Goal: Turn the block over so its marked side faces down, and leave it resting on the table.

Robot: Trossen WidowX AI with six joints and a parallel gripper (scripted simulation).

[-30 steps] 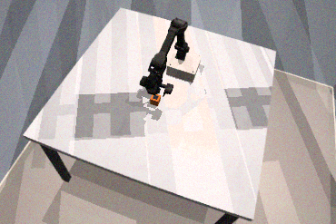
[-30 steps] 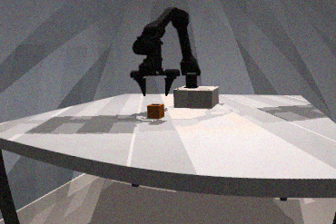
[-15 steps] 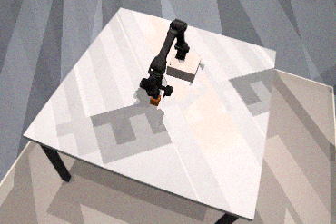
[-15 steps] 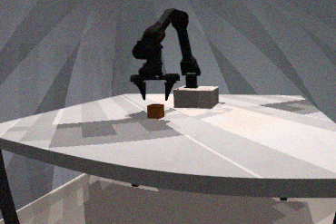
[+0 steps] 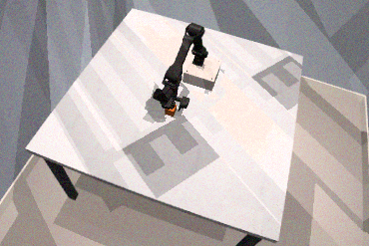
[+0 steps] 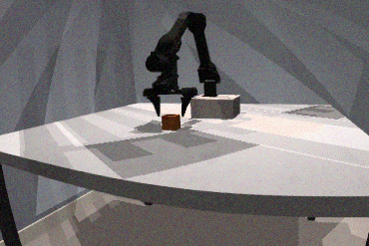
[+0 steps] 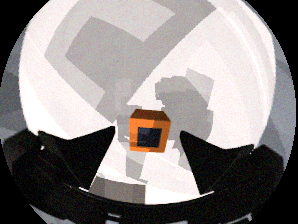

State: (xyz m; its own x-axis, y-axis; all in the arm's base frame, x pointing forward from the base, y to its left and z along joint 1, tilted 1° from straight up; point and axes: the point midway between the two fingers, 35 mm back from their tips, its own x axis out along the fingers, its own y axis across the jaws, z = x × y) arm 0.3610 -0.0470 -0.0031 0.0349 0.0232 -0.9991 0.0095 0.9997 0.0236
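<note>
The orange block lies 10 mm behind my gripper tip and 10 mm below it.
</note>
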